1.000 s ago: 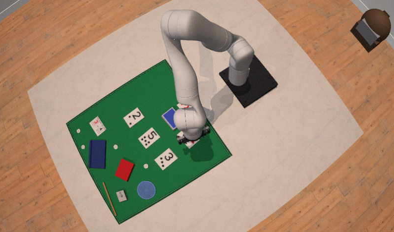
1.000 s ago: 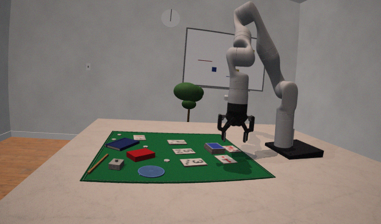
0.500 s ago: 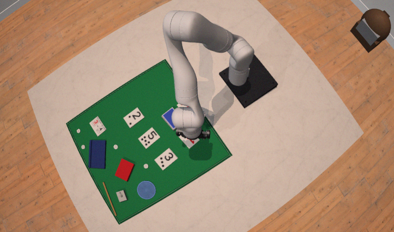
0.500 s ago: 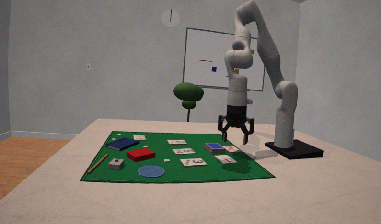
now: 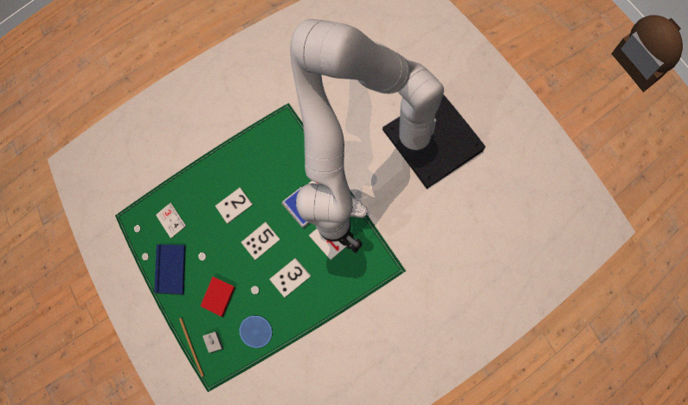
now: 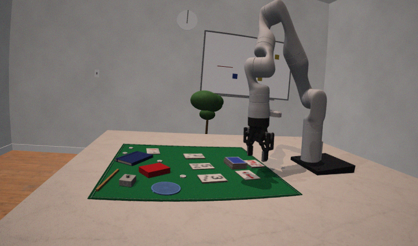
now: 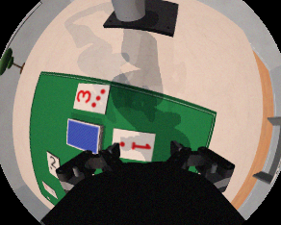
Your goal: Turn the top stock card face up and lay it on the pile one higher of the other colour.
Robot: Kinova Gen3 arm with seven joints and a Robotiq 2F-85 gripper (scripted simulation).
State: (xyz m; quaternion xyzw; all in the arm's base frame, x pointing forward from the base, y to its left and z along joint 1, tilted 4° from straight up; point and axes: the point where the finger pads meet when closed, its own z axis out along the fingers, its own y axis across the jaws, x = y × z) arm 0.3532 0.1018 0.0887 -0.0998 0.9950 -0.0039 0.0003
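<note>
The card is 20 mm ahead of my hand, 20 mm to the right of it and 80 mm below it. The rest, counted from my hand: green mat (200 mm ahead, 160 mm to the right, 100 mm below); then red box (350 mm ahead, 80 mm to the right, 70 mm below); then grey box (440 mm ahead, 10 mm to the left, 70 mm below).
</note>
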